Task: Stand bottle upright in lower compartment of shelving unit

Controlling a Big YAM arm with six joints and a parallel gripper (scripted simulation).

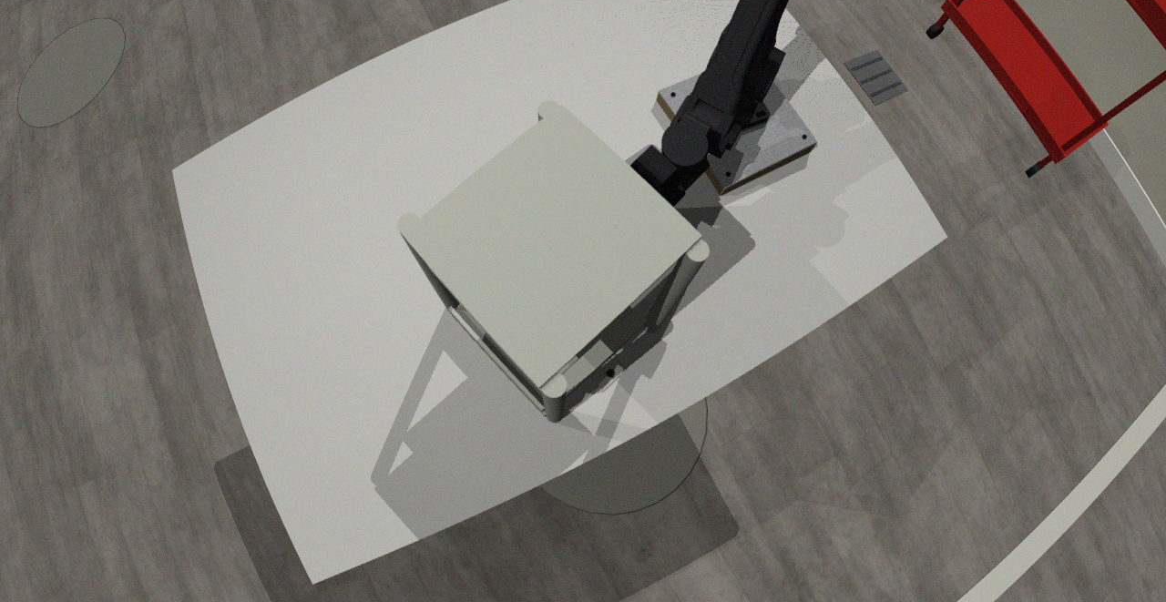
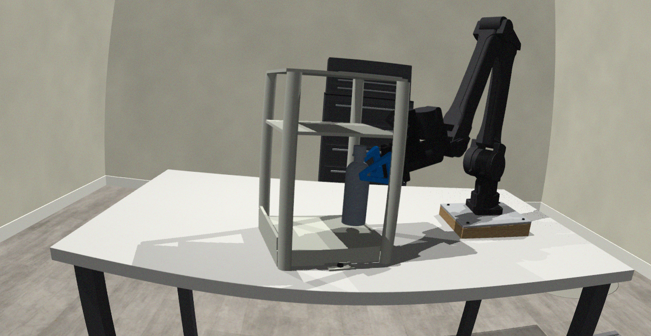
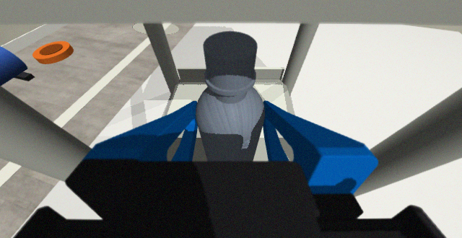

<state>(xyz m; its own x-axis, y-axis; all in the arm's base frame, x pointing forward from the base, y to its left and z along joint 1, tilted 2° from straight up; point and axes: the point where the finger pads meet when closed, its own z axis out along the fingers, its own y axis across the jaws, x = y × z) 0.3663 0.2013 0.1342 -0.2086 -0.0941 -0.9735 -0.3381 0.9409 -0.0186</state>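
The shelving unit is 7 cm ahead of my hand, 2 cm to the left of it and 2 cm above it. Also, from my hand: grey bottle: right at my hand.
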